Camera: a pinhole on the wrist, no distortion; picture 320 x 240 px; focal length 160.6 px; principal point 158.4 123.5 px. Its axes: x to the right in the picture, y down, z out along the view. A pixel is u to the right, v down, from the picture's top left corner.
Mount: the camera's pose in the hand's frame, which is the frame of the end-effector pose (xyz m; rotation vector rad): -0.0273 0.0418 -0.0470 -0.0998 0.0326 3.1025
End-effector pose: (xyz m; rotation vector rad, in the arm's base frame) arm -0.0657 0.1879 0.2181 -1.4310 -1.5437 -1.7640
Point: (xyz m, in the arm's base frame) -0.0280 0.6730 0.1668
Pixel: 105.9 187.2
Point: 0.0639 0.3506 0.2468
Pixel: 114.3 108.0
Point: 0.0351 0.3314 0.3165
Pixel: 54.8 88.3
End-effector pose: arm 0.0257 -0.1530 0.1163 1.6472 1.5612 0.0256
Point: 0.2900 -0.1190 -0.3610
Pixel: 19.0 155.4
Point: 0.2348 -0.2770 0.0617
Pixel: 150.5 77.8
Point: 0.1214 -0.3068 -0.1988
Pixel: 109.8 195.5
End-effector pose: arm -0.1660 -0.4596 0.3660 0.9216 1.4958 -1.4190
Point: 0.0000 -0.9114 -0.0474
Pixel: 28.3 47.9
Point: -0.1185 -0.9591 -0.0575
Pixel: 17.1 86.0
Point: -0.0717 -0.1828 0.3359
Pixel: behind the camera
